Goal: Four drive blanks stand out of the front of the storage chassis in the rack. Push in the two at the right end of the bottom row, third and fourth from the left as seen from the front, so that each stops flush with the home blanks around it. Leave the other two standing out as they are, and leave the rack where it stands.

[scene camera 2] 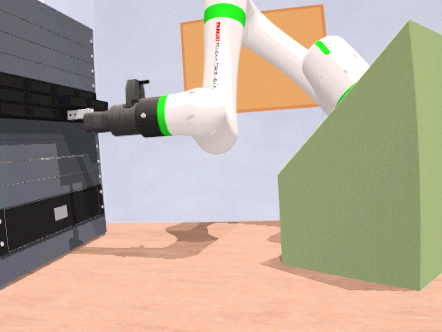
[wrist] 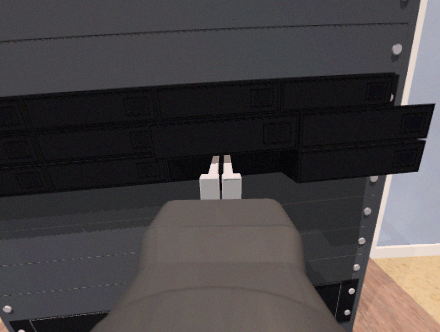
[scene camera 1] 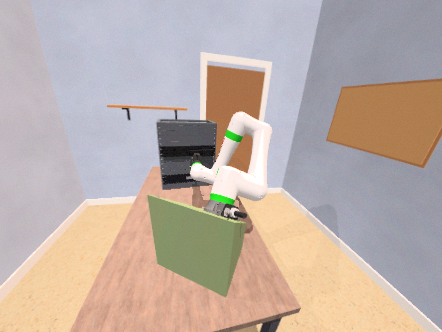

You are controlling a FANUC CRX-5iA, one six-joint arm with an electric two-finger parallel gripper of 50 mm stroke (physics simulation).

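Frame: origin at the arm's base, x ahead, y left, z up, level; metres.
Seen in the pictures: gripper, fingertip midpoint: (scene camera 2: 69,115) (wrist: 221,165); arm's base, link origin: (scene camera 1: 217,214).
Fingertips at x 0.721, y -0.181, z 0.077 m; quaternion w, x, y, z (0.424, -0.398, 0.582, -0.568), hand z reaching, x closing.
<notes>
Offsets run from my fingertips to a thing's top centre. "pt": to the spot under its first point. Level surfaces: height alone.
The black storage chassis (scene camera 1: 172,151) (scene camera 2: 25,96) sits in the grey rack (scene camera 1: 187,133) (scene camera 2: 35,30) (wrist: 200,62). In the wrist view, the fourth bottom-row blank @(dz +0.016, dx -0.002, dy -0.115 m) (wrist: 350,164) stands out at the right. The third bottom-row blank @(pt dz +0.000, dx +0.008, dy +0.029 m) (wrist: 190,167) lies in shadow, its left edge about level with its left neighbour; exact flushness is hard to tell. Above them, the third middle-row blank @(dz +0.044, dx +0.024, dy -0.008 m) (wrist: 215,136) and fourth middle-row blank @(dz +0.044, dx -0.002, dy -0.115 m) (wrist: 355,125) stand out. My gripper (scene camera 2: 69,115) (wrist: 221,165) is shut and empty, its tips before the third bottom-row blank, beneath the blank above. Contact cannot be told.
A green slanted block (scene camera 1: 192,240) (scene camera 2: 350,200) stands on the wooden table @(dz -0.346 m) (scene camera 1: 120,280) (scene camera 2: 200,300), near the arm's base. A lower black unit @(pt dz -0.242, dx +0.058, dy +0.175 m) (scene camera 2: 30,225) (wrist: 70,322) with a light label is in the rack. The projecting fourth-column blanks are right of the fingers.
</notes>
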